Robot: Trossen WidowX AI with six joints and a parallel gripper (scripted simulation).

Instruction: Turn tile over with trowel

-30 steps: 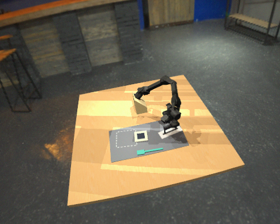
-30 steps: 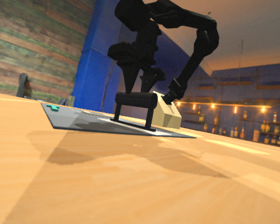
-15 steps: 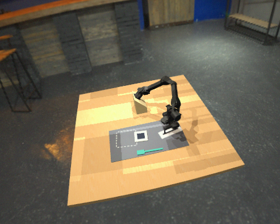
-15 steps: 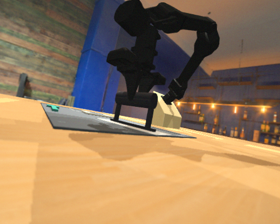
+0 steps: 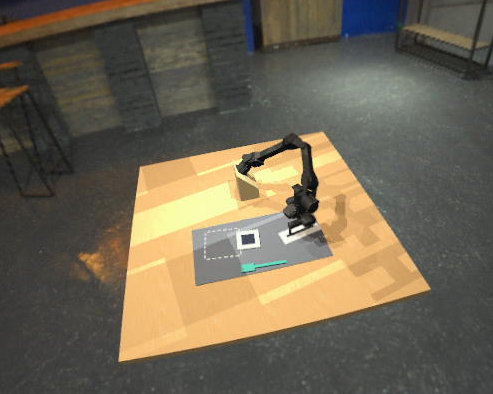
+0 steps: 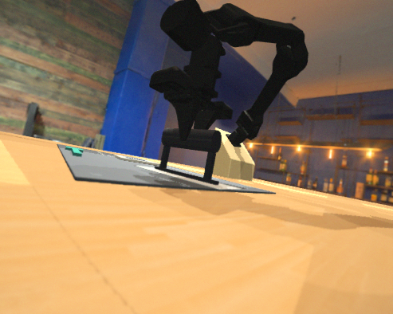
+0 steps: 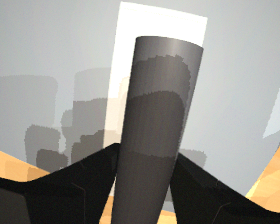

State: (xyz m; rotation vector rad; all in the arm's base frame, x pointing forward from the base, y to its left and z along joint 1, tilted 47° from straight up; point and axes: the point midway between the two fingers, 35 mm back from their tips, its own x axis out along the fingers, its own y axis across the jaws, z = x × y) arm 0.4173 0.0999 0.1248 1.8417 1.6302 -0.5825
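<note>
My gripper tip is 2 cm to the left of the trowel and 3 cm above it. Also, from my gripper tip: grey mat 2 cm behind, 22 cm to the right, 8 cm below; then tile 5 cm behind, 26 cm to the right, 6 cm below; then teal flat tool 12 cm ahead, 26 cm to the right, 6 cm below.
</note>
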